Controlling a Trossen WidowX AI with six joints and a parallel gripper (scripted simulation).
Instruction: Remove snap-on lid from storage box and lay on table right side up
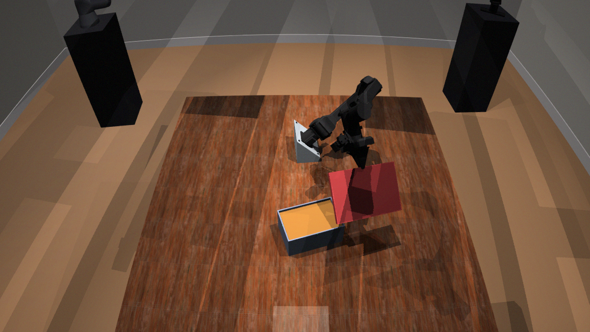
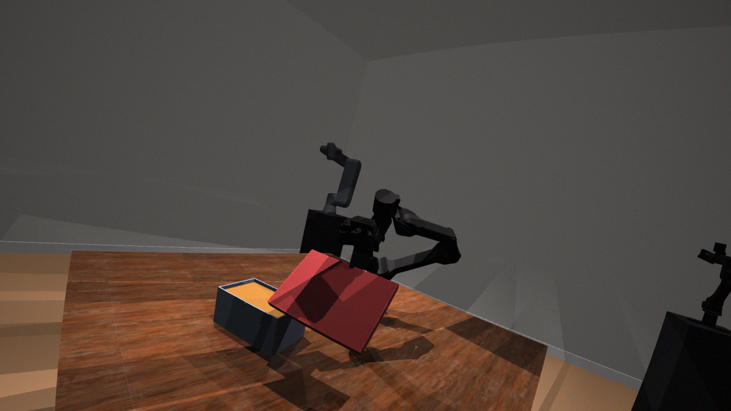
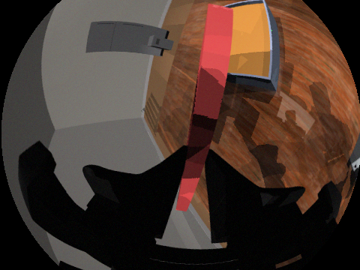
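My gripper tip is now 6 cm short of the red lid, 1 cm to the right of it and 5 cm above it. Also, from my gripper tip: storage box 10 cm ahead, 19 cm to the right, 18 cm below.
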